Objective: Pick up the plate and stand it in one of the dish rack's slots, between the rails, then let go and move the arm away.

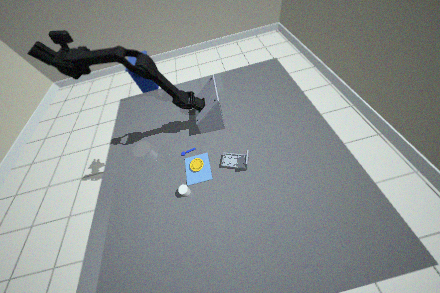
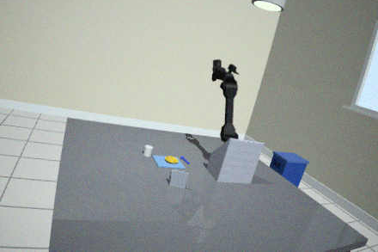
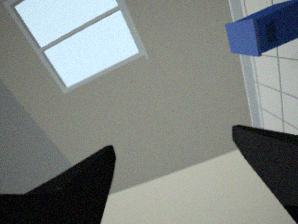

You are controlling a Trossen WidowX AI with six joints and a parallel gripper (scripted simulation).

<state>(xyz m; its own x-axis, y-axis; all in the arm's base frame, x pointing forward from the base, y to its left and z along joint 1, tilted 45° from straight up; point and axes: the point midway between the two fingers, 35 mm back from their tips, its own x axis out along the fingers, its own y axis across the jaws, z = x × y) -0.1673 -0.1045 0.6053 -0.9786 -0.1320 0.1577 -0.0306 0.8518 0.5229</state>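
Right now the yellow plate is 490 mm ahead of my gripper tip, 420 mm to the left of it and 480 mm below it. Round my gripper tip: grey dish rack: 520 mm ahead, 620 mm to the left, 480 mm below; then white cup: 620 mm ahead, 360 mm to the left, 480 mm below; then blue utensil: 400 mm ahead, 370 mm to the left, 500 mm below.
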